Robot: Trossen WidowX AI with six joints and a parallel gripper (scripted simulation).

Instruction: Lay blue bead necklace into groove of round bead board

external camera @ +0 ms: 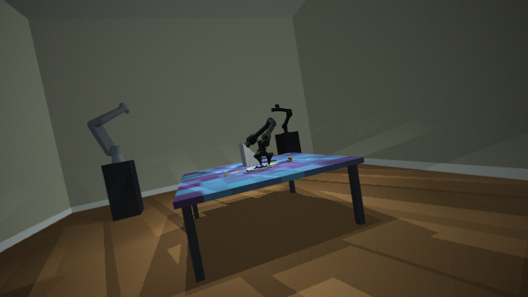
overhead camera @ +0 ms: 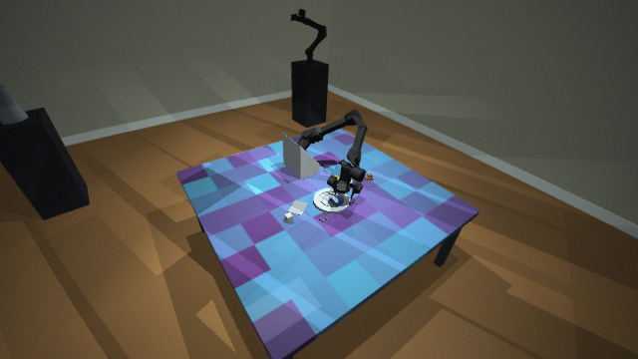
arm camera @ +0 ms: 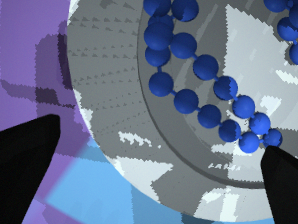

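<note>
Now: gripper tip 60 mm to the left of the round white bead board, 30 mm past it and 10 mm above it. Round my gripper tip: cream cube: 330 mm to the right, 40 mm behind; then yellow patch: 130 mm behind, 100 mm to the left, 20 mm below; then flat grey square: 240 mm to the right, 90 mm behind, 20 mm below.
</note>
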